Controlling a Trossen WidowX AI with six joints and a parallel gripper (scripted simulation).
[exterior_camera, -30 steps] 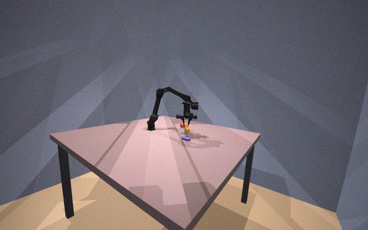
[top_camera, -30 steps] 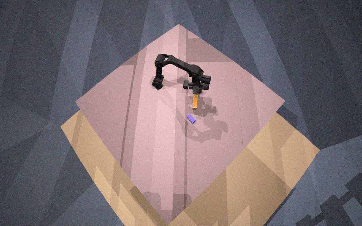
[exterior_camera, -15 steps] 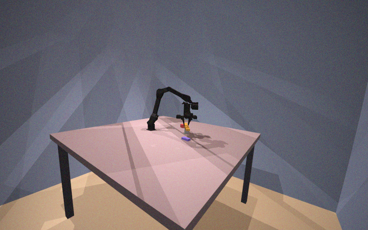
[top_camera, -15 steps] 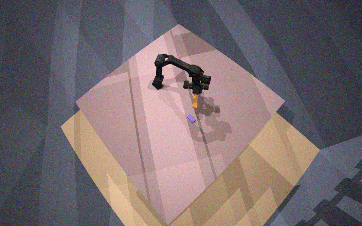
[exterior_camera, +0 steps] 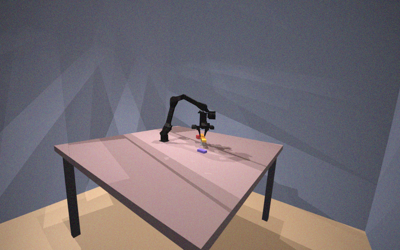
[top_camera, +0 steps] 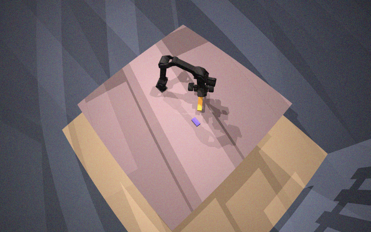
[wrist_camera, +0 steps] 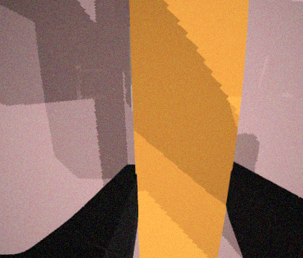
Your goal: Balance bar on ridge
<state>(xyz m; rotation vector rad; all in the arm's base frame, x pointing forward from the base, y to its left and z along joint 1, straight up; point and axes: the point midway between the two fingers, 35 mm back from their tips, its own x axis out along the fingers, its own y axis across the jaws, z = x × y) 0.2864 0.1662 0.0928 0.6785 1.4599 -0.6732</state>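
Right now my gripper tip is 20 mm to the left of the bar and 20 mm short of it. The rest, counted from my gripper tip: small red cube: 130 mm behind, 120 mm to the left, 40 mm below; purple block: 180 mm to the right, 130 mm ahead, 50 mm below.
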